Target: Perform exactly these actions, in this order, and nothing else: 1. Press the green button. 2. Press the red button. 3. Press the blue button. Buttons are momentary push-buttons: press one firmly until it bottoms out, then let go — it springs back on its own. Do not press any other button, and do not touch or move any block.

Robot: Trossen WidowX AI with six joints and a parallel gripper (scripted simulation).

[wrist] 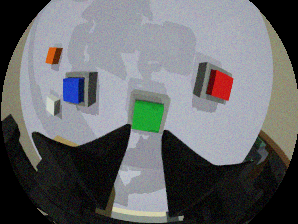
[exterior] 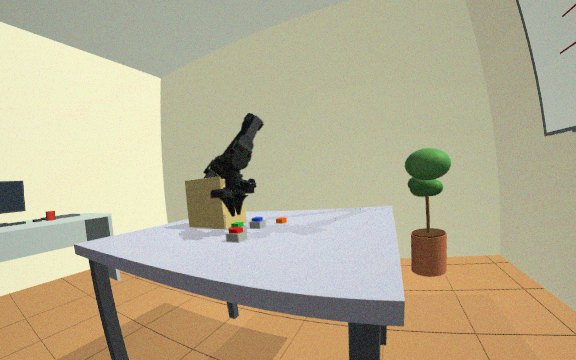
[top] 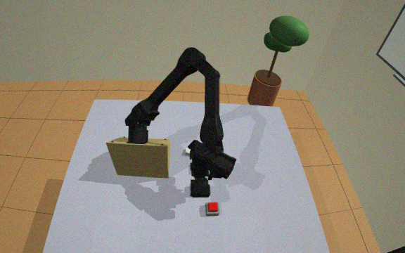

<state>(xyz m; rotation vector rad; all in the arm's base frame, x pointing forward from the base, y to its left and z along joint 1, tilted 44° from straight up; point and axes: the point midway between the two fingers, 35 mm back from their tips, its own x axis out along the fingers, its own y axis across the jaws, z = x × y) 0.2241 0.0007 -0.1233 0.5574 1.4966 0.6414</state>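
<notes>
Now: the green button 3 cm below my gripper tip. The rest, counted from my gripper tip: white block 19 cm to the left, 6 cm below, 3 cm behind; blue button 11 cm to the left, 3 cm below, 2 cm ahead; red button 8 cm to the right, 6 cm ahead, 3 cm below.
</notes>
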